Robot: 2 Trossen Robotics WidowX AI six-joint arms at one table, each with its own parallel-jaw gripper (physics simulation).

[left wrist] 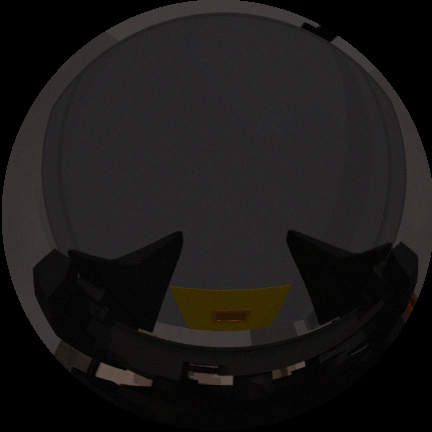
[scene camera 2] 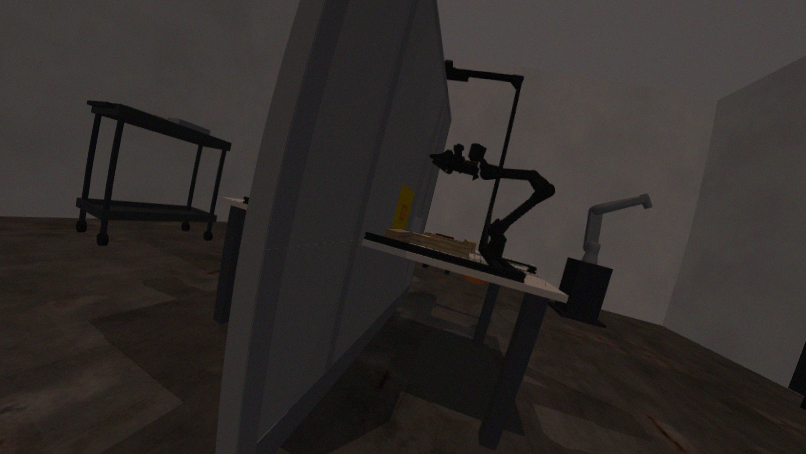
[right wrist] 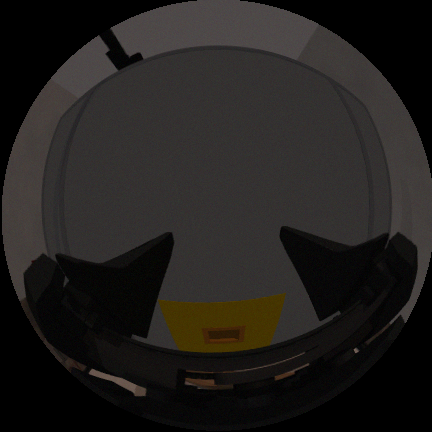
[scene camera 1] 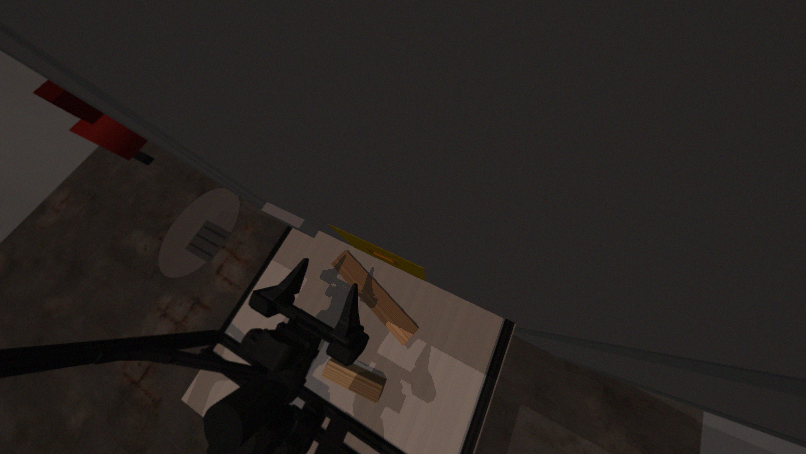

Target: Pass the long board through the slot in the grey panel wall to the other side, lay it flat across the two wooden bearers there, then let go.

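Seen in the pictures: left gripper, fingertip midpoint: (left wrist: 235, 236) (scene camera 2: 431, 158); right gripper, fingertip midpoint: (right wrist: 227, 234) (scene camera 1: 330, 270); left arm's base at its link origin: (scene camera 2: 493, 255); right arm's base at its link origin: (scene camera 1: 312, 416).
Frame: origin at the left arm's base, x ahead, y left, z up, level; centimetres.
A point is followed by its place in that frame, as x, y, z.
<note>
In scene camera 1 the long board (scene camera 1: 375, 296) @(58.6, 1.3, 2.0) lies diagonally on the table near the grey panel wall (scene camera 1: 507, 140) @(48.3, 16.0, 62.0) (scene camera 2: 360, 140) @(43.3, 54.2, 22.8) (left wrist: 215, 125) @(43.3, 1.8, 46.5) (right wrist: 215, 150) @(48.3, -0.5, 45.7). One short wooden block (scene camera 1: 354, 380) @(78.2, 6.4, 4.4), like a bearer, lies below it; the right arm covers the table to the left. The slot's orange rim (left wrist: 213, 316) @(43.1, 3.5, 8.7) (right wrist: 242, 335) @(48.5, 3.7, 8.0) sits in a yellow plate (scene camera 2: 401, 197) @(43.2, 8.7, 14.8) (left wrist: 200, 300) @(43.2, 5.9, 16.0) (right wrist: 185, 320) @(48.4, -8.2, 14.5). My right gripper (scene camera 1: 330, 273) @(57.0, 0.0, 34.9) (right wrist: 227, 234) @(57.0, 0.0, 34.9) is open and empty, above the table, facing the wall. My left gripper (scene camera 2: 431, 156) @(36.5, 0.0, 35.4) (left wrist: 235, 236) @(36.5, 0.0, 35.4) is open and empty, high before the wall. Wooden pieces (scene camera 2: 445, 242) @(20.3, 15.6, 1.6) lie below it; which is which is unclear.
A dark frame edges the right arm's table (scene camera 1: 451, 332) @(57.9, 24.2, -1.9). A dark post (scene camera 2: 510, 121) @(3.3, -34.5, 74.3) stands behind the left arm. A cart (scene camera 2: 169, 130) is beyond the wall, and a grey robot arm (scene camera 2: 592, 228) stands at the right. Red objects (scene camera 1: 109, 135) are at the upper left.
</note>
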